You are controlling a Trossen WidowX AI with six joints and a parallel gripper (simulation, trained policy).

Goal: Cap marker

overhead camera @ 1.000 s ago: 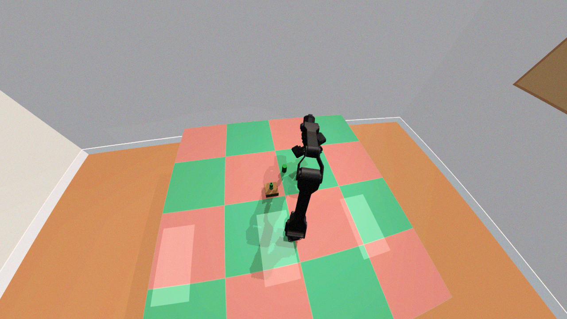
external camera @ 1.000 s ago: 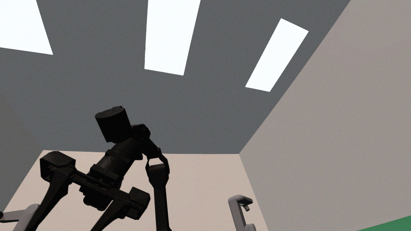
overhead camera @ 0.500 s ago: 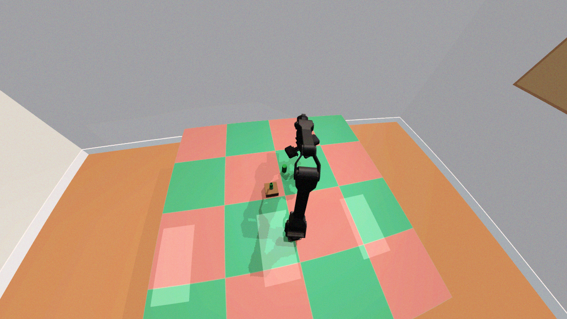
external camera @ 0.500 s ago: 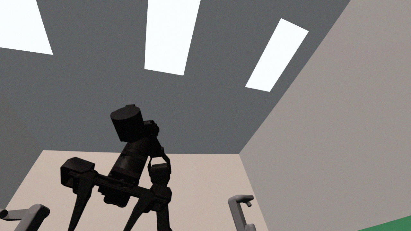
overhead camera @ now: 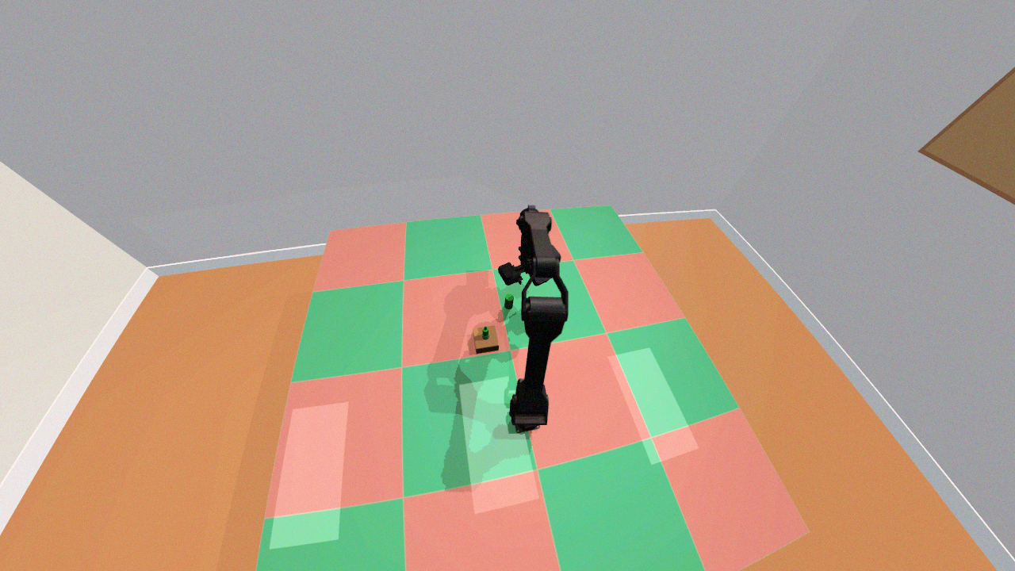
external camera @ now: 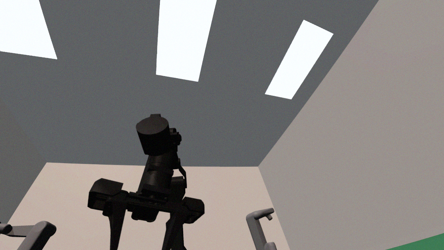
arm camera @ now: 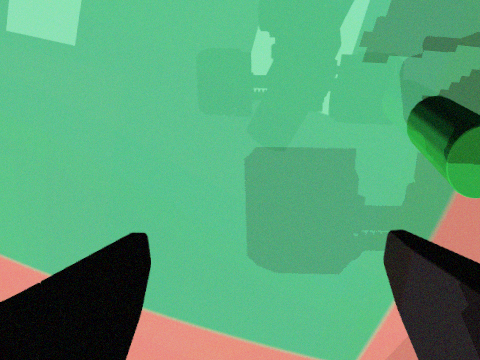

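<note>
Right now my gripper tip is 70 mm to the right of the green cap, 70 mm above it and 30 mm past it. Also, from my gripper tip: green marker 160 mm to the left, 150 mm behind, 20 mm below; brown holder block 160 mm to the left, 150 mm behind, 70 mm below.
</note>
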